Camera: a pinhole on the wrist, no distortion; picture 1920 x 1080 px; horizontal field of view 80.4 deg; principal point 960.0 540.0 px. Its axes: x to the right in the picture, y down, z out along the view. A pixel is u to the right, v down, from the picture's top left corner.
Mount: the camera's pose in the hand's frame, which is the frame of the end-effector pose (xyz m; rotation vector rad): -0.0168 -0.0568 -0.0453 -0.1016 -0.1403 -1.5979
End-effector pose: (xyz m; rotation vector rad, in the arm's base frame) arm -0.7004 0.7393 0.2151 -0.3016 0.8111 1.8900
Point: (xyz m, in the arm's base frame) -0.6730 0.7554 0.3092
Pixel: 596 269
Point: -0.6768 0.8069 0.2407
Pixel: 834 963
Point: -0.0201 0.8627 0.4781
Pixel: outside the picture
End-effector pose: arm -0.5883 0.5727 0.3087 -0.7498 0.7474 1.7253
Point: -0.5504 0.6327 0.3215
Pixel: 1036 949
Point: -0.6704 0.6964 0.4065
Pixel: 535 703
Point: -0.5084 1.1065 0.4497
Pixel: 1422 1006
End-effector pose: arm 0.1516 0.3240 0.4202 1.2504 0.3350 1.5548
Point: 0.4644 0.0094 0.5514
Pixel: 890 234
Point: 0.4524 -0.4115 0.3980
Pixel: outside the picture
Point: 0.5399 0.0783 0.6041
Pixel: 971 466
